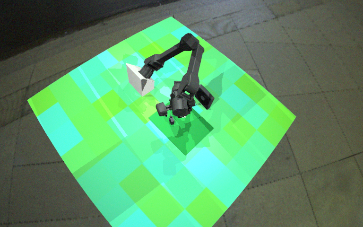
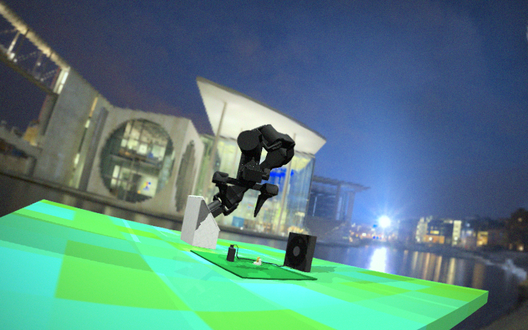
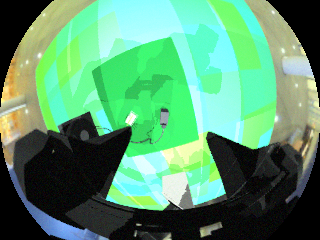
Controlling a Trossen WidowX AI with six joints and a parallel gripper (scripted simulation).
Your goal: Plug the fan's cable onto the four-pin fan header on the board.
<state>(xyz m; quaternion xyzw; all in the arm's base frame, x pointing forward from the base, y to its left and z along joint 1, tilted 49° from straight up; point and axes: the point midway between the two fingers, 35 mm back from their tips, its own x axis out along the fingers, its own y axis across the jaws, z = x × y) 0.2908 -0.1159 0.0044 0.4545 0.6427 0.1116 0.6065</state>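
Now: the dark fan plug 10 mm behind my gripper tip, 10 mm to the left of it and 120 mm below it. Also, from my gripper tip: black fan: 30 mm ahead, 240 mm to the left, 90 mm below; then dark green board: 30 mm ahead, 50 mm to the left, 160 mm below.
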